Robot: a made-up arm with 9 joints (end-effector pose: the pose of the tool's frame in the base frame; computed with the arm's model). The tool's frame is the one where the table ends. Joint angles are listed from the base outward.
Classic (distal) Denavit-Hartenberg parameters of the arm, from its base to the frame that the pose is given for. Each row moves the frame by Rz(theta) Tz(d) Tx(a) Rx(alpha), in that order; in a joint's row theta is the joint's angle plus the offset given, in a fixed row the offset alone. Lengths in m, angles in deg.
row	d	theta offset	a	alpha
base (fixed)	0.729	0	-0.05	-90
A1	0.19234	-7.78	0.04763	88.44
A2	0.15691	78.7	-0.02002	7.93
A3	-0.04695	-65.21	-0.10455	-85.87
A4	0.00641	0	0.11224	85.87
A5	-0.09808	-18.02	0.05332	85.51
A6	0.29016	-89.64	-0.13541	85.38
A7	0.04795	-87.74	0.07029	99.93
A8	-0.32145	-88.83	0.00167	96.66
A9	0	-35	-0.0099	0
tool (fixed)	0.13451	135	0	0
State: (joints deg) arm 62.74 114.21 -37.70 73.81 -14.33 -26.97 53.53 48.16 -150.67
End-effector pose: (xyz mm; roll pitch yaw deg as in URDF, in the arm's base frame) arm 501.7 -7.9 387.0 -170.65 6.16 -65.86
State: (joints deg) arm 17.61 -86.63 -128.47 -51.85 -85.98 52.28 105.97 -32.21 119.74
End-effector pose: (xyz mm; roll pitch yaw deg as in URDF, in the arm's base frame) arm 91.9 -276.6 453.1 -23.14 64.23 -150.64
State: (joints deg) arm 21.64 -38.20 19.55 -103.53 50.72 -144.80 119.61 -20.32 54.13
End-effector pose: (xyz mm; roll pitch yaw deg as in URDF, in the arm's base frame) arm 170.1 -207.3 1527.1 60.57 -14.44 138.93
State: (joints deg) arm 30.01 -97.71 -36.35 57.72 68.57 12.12 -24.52 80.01 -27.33
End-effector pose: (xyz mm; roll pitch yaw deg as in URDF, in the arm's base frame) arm -5.9 383.4 458.7 -151.98 -29.20 -101.38
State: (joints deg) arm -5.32 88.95 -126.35 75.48 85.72 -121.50 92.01 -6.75 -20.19
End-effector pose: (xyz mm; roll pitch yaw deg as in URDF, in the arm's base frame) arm 192.5 138.8 90.0 137.87 -38.91 136.29
